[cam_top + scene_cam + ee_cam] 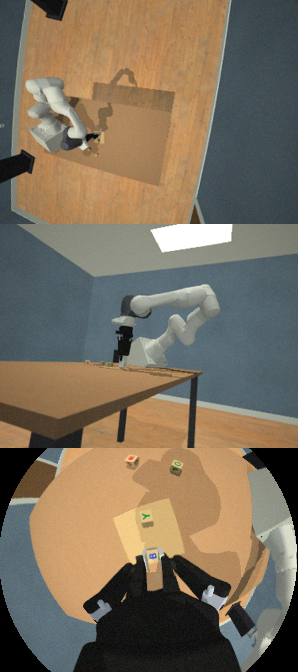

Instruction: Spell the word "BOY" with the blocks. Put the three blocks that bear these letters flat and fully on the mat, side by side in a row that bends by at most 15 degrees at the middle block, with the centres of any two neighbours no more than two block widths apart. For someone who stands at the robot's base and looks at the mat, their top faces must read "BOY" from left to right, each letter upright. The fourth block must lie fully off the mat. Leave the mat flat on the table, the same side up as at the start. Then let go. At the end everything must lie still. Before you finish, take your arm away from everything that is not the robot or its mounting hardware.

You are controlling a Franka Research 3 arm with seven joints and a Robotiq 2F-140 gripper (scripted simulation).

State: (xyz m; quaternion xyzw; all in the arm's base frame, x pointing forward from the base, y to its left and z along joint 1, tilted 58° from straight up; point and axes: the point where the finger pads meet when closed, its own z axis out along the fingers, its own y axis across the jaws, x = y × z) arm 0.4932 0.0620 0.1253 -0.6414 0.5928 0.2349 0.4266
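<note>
Right now the mat is 4 cm to the right of my hand, 4 cm below it and 1 cm ahead of it.
</note>
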